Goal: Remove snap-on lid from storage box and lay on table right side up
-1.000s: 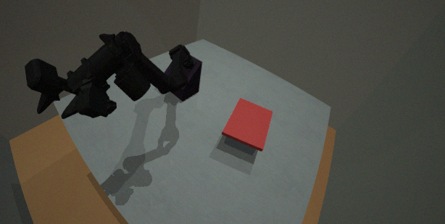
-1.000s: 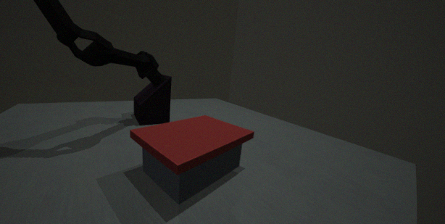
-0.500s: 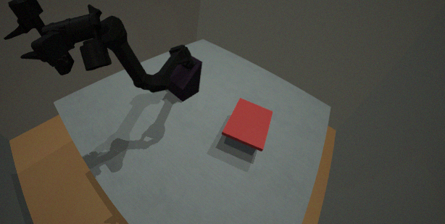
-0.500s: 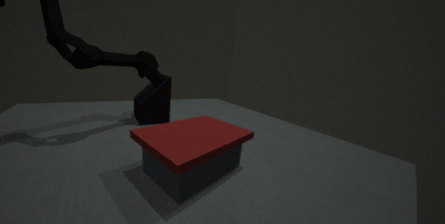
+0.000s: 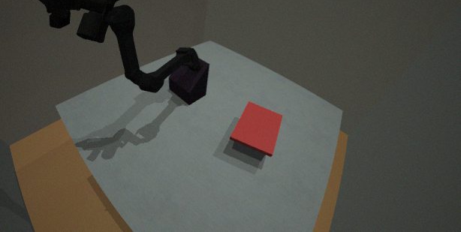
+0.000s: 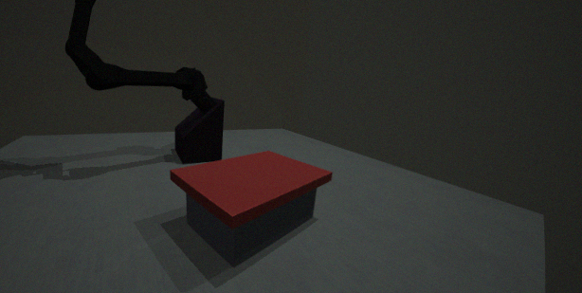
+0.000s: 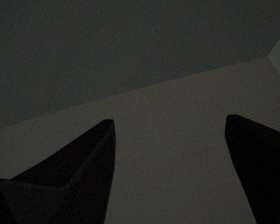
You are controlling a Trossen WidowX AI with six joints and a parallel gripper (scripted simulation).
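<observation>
The red lid is 560 mm to the left of my gripper tip, 510 mm below it and 470 mm ahead of it. Round my gripper tip: storage box 560 mm to the left, 550 mm below, 470 mm ahead.
</observation>
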